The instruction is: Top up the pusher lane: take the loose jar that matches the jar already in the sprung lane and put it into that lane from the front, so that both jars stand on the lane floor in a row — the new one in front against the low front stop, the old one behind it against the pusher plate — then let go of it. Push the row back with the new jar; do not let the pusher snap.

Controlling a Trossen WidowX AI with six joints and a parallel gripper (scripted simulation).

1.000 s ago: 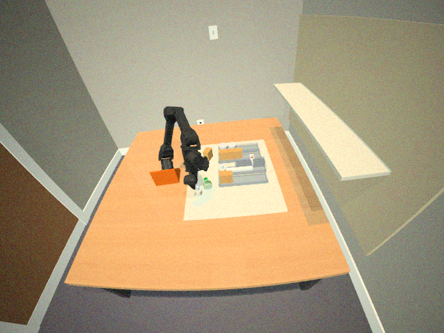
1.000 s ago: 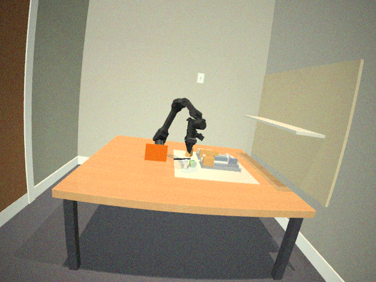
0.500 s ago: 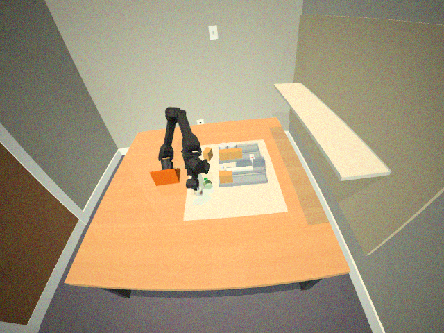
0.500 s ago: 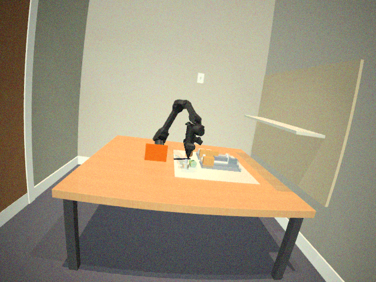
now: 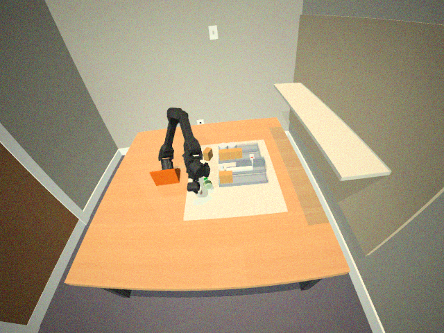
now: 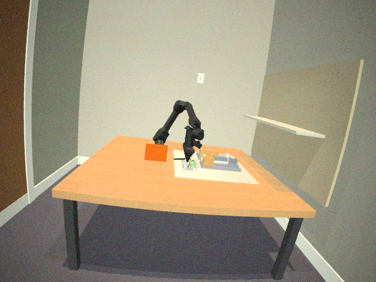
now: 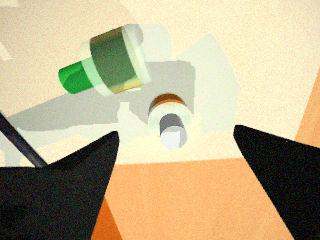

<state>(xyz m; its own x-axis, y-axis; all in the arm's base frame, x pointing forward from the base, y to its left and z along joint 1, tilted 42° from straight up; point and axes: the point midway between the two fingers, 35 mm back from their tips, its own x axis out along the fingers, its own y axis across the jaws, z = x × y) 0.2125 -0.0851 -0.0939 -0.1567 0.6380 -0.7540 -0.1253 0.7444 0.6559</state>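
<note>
The thin black stick is 4 cm behind my gripper tip, 19 cm to the left of it and 5 cm below it. The rest, counted from my gripper tip: tan block (1 cm ahead, 31 cm to the left, 2 cm below); then wall shelf (63 cm ahead, 22 cm to the left, 31 cm above); then grey lane rack (27 cm ahead, 21 cm to the left, 4 cm below).
</note>
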